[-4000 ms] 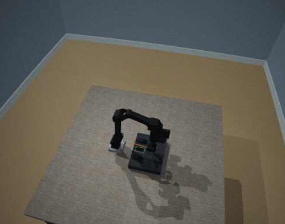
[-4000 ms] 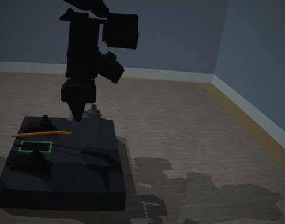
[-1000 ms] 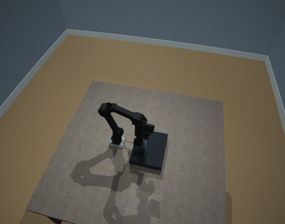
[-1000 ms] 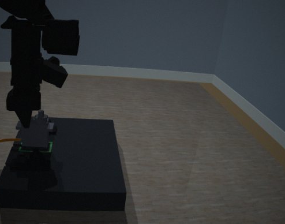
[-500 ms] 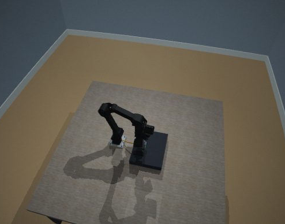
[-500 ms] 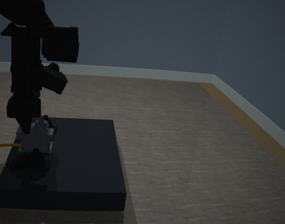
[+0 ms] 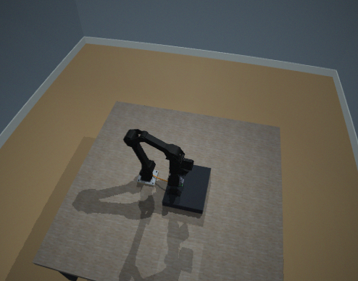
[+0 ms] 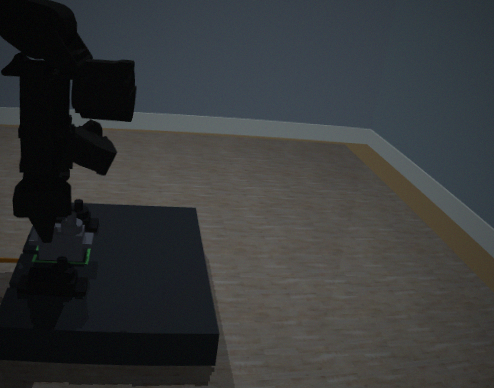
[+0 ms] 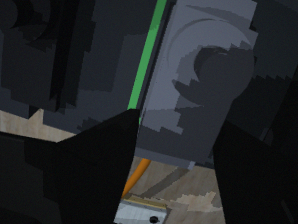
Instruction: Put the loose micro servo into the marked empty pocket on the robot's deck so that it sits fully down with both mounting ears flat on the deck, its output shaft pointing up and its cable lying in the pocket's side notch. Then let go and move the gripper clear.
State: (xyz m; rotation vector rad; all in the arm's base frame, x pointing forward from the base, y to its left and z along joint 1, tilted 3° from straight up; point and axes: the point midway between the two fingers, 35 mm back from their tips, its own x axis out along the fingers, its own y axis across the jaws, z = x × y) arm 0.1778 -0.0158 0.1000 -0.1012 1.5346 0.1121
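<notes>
Right now my gripper tip is 130 mm short of the dark deck and 50 mm above it.
</notes>
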